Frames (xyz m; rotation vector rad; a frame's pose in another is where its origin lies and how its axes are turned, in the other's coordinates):
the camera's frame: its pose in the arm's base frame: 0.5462 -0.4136 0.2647 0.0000 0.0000 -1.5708
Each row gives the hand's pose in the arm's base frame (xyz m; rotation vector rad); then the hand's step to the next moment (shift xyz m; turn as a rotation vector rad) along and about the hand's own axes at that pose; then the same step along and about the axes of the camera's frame.
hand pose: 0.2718 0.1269 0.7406 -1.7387 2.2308 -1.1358
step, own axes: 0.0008 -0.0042 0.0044 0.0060 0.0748 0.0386
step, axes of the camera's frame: 0.0032 0.0052 -0.0004 0.0187 -0.0428 -0.0703
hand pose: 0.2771 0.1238 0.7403 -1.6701 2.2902 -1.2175
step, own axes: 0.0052 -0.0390 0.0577 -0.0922 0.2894 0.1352
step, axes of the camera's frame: 0.0403 0.0554 -0.0136 -0.0309 -0.1245 -0.3067
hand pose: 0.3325 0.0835 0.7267 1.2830 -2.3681 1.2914
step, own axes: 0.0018 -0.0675 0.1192 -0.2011 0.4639 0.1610
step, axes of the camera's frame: 0.1079 0.0785 -0.0311 -0.1237 -0.1803 -0.4835
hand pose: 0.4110 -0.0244 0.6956 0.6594 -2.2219 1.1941
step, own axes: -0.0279 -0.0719 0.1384 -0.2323 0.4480 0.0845
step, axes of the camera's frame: 0.1489 0.0361 -0.0403 -0.1866 -0.1304 -0.4583
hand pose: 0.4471 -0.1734 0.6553 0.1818 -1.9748 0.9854
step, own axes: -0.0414 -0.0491 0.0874 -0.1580 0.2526 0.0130
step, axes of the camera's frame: 0.1041 -0.0096 -0.0288 -0.1230 -0.0349 -0.2694
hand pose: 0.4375 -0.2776 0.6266 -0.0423 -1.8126 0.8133
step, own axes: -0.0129 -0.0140 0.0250 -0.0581 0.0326 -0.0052
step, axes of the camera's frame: 0.0285 -0.0111 -0.0072 -0.0042 0.0165 -0.0646
